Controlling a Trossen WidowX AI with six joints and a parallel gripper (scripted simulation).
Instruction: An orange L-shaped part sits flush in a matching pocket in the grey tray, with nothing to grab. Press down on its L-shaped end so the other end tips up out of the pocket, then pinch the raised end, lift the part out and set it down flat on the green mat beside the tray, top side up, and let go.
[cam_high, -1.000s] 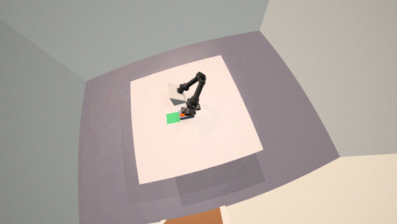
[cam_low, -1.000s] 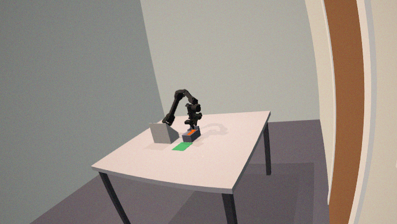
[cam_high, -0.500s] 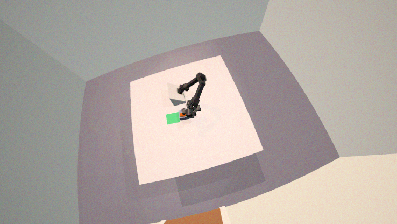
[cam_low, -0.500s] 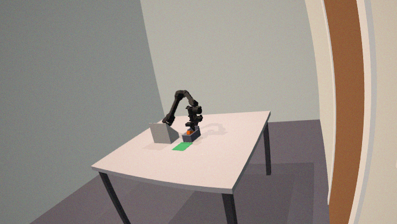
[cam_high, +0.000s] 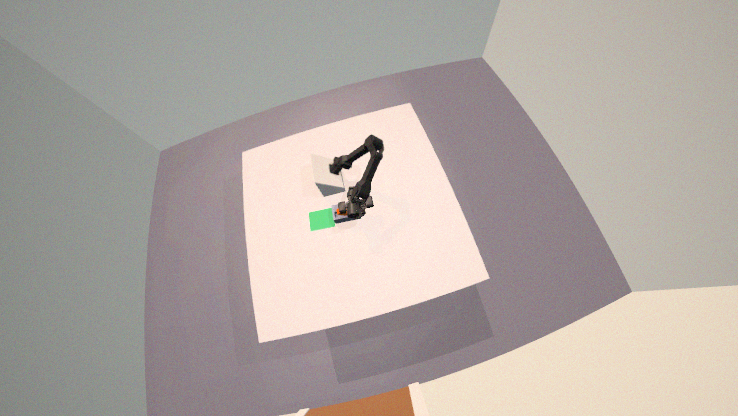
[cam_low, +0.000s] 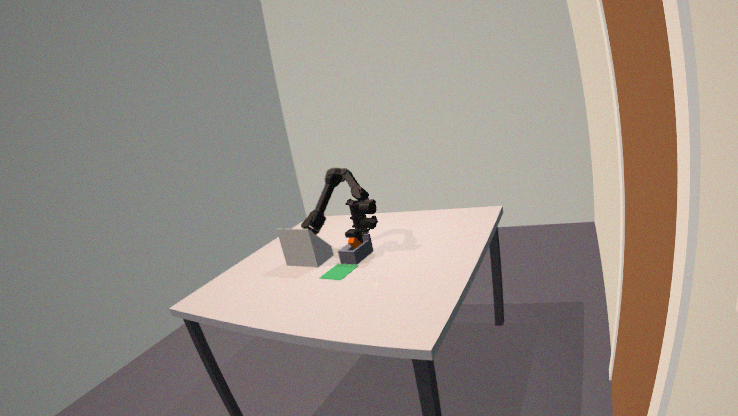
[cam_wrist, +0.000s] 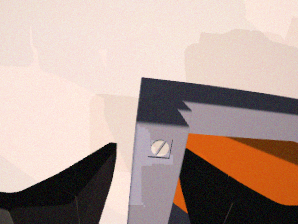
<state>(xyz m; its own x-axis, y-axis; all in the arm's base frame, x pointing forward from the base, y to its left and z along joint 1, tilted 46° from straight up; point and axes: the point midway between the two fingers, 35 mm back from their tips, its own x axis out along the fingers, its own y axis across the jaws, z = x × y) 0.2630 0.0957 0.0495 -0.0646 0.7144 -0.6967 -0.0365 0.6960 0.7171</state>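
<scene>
Right now my gripper tip is 5 cm to the left of the orange L-shaped part, 1 cm below it and 1 cm past it. Also, from my gripper tip: green mat: 22 cm to the right, 5 cm below.
</scene>
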